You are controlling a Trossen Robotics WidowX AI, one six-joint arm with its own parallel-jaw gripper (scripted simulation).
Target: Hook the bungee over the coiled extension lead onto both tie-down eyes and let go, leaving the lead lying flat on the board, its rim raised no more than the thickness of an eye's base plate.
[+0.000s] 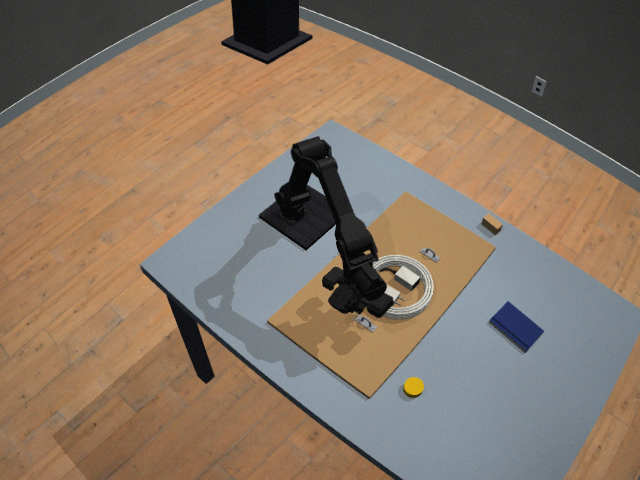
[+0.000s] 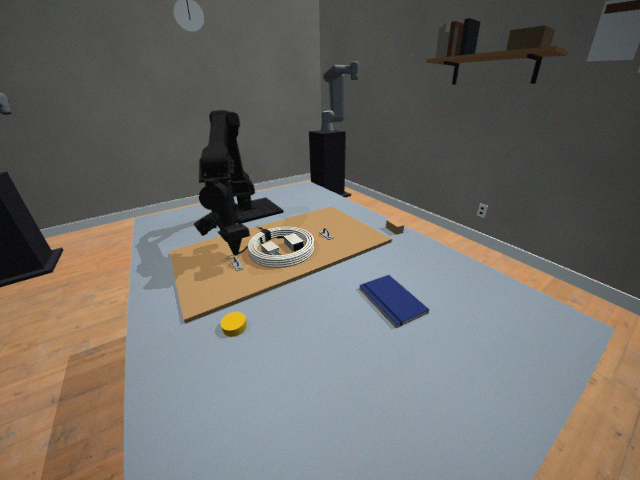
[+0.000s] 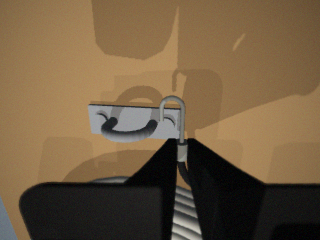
Observation:
I see my gripper (image 1: 358, 312), an extension lead coil (image 2: 293, 237) and a tie-down eye (image 3: 124, 124).
The extension lead coil is seen too in image 1 (image 1: 404, 276). My gripper shows as well in image 2 (image 2: 235, 254) and in image 3 (image 3: 181, 145).

